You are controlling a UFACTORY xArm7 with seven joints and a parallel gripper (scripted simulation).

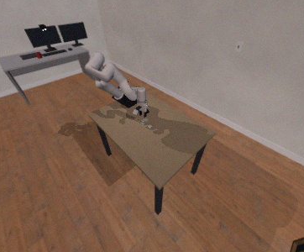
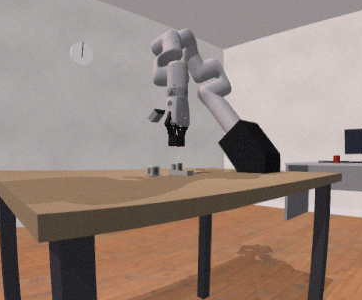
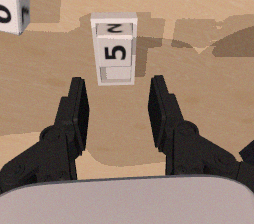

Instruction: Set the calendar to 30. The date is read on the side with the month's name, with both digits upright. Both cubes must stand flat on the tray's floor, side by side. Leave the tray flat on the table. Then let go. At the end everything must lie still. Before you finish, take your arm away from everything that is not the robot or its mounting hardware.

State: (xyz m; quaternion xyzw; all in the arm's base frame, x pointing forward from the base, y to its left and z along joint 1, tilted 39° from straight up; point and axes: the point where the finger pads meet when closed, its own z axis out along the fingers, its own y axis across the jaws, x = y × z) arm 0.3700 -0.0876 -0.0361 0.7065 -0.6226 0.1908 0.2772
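The low tray is 11 cm below my hand and 2 cm to the left of it.
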